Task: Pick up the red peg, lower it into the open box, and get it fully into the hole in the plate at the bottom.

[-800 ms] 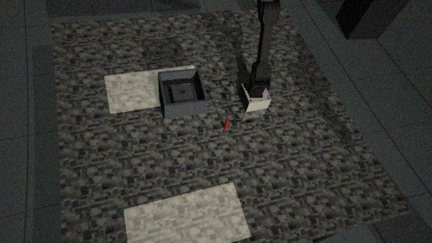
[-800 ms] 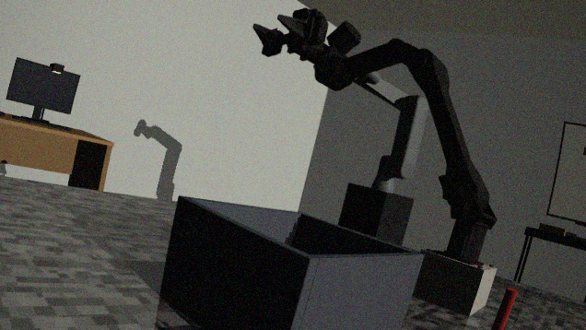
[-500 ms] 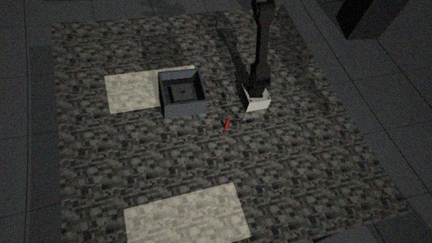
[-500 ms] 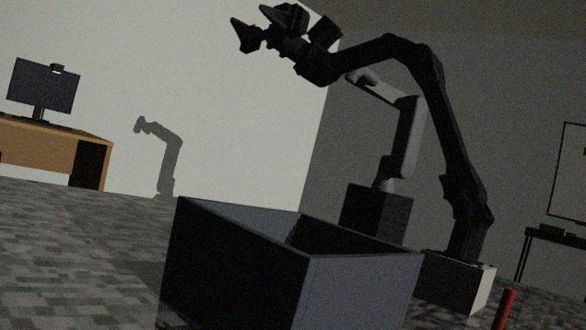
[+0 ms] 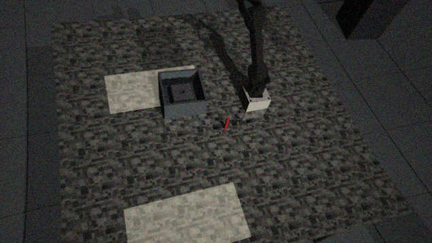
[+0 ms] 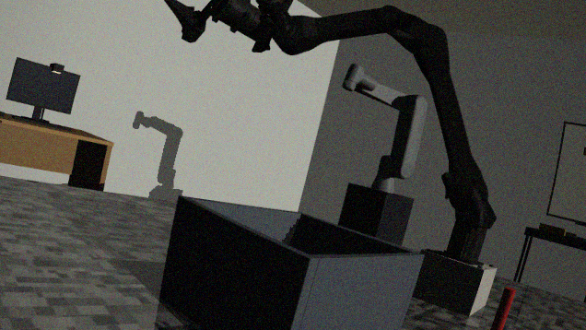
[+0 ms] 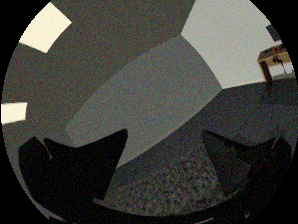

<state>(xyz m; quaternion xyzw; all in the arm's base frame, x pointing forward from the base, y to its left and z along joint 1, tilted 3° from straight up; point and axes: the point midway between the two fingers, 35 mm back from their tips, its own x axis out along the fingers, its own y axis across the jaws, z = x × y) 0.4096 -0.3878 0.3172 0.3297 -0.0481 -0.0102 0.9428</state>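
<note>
Now: gripper tip 53 cm to the right of the red peg, 38 cm above it and 27 cm past it. Also, from my gripper tip: plate 37 cm below, 36 cm to the left, 9 cm behind; then grey box 39 cm below, 36 cm to the left, 9 cm behind.
</note>
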